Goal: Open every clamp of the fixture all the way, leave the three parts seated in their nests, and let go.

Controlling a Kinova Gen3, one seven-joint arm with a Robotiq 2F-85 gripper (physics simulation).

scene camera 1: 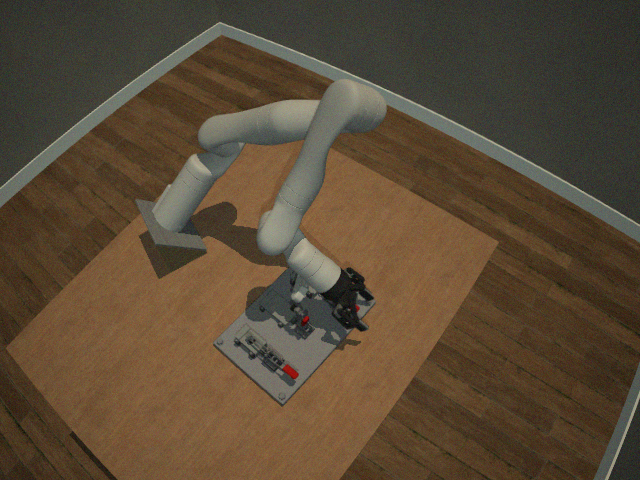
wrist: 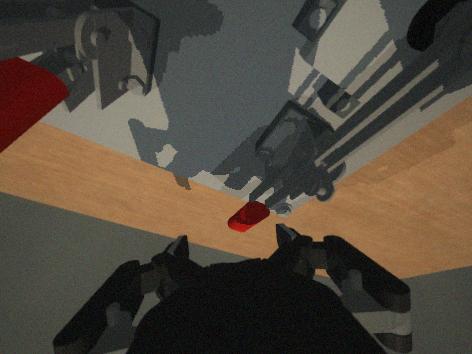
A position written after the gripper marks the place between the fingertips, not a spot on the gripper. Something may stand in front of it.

In view: the gripper (scene camera 1: 368,314) and a grey fixture plate (scene camera 1: 305,356).
The gripper is seen too in the wrist view (wrist: 232,239). The grey fixture plate shows as well in the wrist view (wrist: 219,81).
